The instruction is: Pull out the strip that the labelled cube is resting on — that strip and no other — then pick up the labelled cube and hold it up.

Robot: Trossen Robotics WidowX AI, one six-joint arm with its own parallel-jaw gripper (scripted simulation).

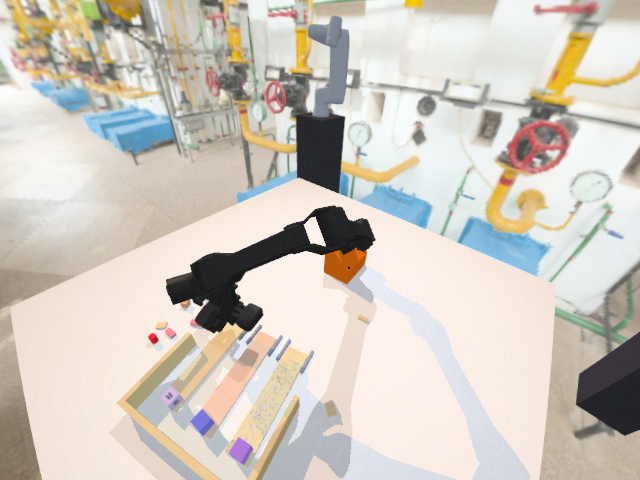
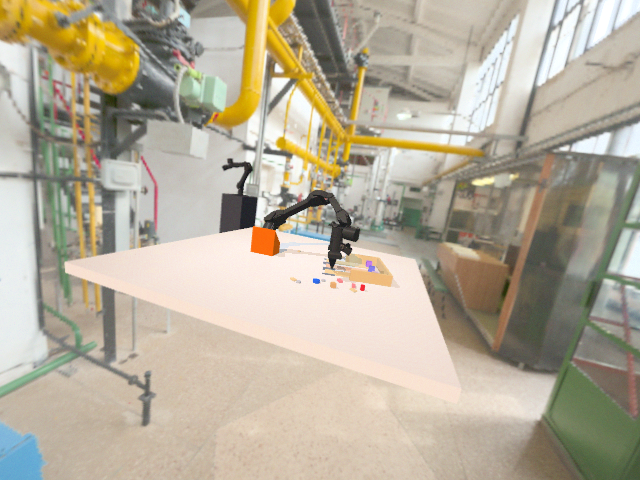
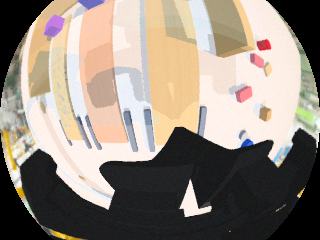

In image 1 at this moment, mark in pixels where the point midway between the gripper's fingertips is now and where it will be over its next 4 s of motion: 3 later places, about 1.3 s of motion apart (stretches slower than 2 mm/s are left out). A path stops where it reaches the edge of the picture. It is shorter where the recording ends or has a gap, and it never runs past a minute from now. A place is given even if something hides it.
My gripper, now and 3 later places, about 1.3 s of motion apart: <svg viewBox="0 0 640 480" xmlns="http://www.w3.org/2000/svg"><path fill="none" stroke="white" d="M232 324L238 321L251 306L262 292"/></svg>
